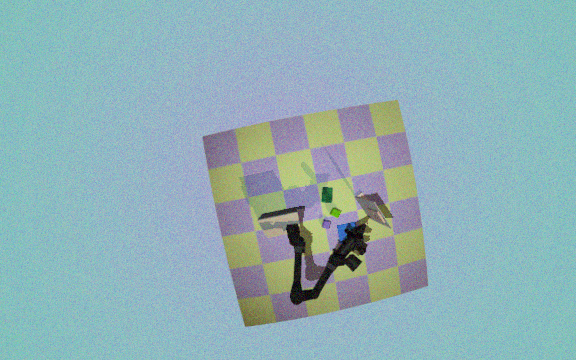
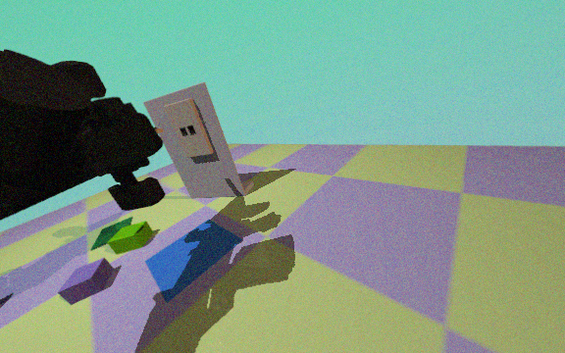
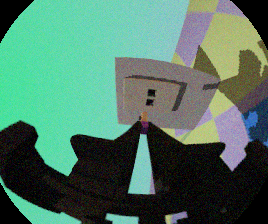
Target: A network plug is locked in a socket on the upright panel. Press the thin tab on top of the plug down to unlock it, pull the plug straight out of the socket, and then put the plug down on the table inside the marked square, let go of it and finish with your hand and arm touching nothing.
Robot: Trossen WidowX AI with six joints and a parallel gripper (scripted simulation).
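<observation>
The blue marked square is 3 cm behind my gripper tip, 10 cm to the right of it and 19 cm below it. The rest, counted from my gripper tip: network plug: right at my gripper tip; grey upright panel: 8 cm ahead, 5 cm to the left, 8 cm below.
</observation>
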